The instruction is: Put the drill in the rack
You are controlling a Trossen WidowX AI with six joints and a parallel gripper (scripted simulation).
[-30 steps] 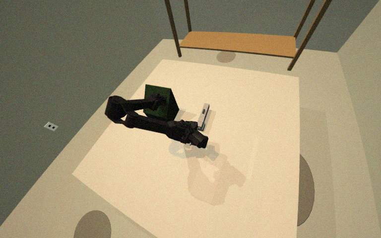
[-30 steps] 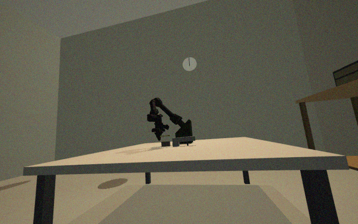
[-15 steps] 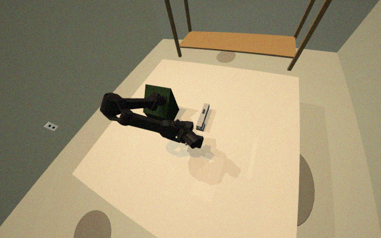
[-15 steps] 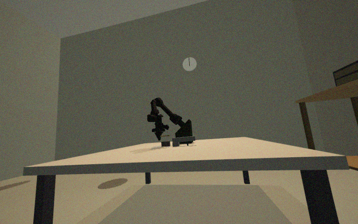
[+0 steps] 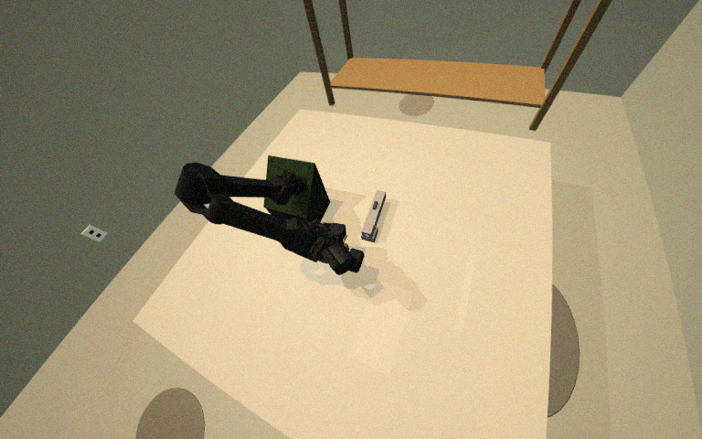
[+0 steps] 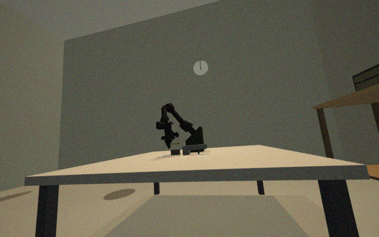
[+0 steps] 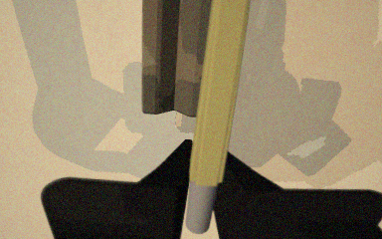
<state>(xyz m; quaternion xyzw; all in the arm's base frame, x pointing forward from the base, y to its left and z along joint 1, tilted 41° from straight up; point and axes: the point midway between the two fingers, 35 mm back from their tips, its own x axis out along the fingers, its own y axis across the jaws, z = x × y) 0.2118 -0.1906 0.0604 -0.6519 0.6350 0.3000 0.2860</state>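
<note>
The drill is 40 mm to the left of my gripper tip and 30 mm above it. The rest, counted from my gripper tip: grey housing (220 mm to the left, 50 mm ahead, 10 mm below); small blue key (240 mm to the left, 50 mm ahead).
</note>
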